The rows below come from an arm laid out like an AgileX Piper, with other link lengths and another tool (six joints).
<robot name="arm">
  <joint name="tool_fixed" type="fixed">
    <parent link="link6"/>
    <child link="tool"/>
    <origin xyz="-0.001 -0.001 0.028" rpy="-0.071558 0 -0.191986"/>
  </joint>
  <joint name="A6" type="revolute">
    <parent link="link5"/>
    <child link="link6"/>
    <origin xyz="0 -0.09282 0" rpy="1.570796 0 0"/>
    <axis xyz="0 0 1"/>
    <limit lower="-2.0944" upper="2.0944"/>
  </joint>
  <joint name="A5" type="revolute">
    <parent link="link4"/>
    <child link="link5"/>
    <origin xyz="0 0 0" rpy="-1.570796 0 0"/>
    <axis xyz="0 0 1"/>
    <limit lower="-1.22" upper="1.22"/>
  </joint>
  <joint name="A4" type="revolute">
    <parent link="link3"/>
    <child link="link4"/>
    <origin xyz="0.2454 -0.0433 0" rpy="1.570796 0 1.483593"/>
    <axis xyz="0 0 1"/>
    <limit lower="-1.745" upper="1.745"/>
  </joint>
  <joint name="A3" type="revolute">
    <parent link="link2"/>
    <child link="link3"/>
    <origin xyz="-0.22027 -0.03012 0" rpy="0 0 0"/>
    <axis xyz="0 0 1"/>
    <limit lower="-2.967" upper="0"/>
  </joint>
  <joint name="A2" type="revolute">
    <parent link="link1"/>
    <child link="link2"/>
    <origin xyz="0 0 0" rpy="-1.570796 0 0"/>
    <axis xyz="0 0 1"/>
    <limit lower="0" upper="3.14"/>
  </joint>
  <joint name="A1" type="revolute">
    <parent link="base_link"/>
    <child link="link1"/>
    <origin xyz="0 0 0.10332" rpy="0 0 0"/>
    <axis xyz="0 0 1"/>
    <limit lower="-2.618" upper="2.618"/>
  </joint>
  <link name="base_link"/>
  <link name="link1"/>
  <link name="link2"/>
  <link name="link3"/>
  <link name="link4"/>
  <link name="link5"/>
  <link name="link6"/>
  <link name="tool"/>
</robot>
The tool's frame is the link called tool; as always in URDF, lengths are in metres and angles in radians.
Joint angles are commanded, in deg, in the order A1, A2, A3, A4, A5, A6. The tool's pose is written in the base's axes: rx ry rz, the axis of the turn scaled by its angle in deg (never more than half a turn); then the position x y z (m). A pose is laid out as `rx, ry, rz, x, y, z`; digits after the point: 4 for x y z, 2 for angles.
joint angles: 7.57, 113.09, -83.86, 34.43, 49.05, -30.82
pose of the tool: -41.26, 147.19, 36.96, 0.3818, 0.1020, 0.1110
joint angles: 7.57, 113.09, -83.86, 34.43, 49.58, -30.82
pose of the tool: -41.54, 147.52, 37.36, 0.3807, 0.1023, 0.1108
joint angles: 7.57, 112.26, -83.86, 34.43, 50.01, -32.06
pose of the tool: -43.42, 146.40, 36.97, 0.3797, 0.1025, 0.1163
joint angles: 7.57, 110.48, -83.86, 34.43, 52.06, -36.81
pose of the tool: -50.61, 143.49, 36.24, 0.3750, 0.1035, 0.1276
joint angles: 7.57, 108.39, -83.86, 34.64, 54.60, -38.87
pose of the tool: -54.52, 141.68, 36.83, 0.3688, 0.1049, 0.1408
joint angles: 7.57, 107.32, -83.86, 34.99, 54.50, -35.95
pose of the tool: -50.70, 142.12, 37.67, 0.3683, 0.1052, 0.1482
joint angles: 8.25, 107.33, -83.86, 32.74, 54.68, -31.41
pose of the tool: -47.80, 145.08, 37.12, 0.3664, 0.1063, 0.1459
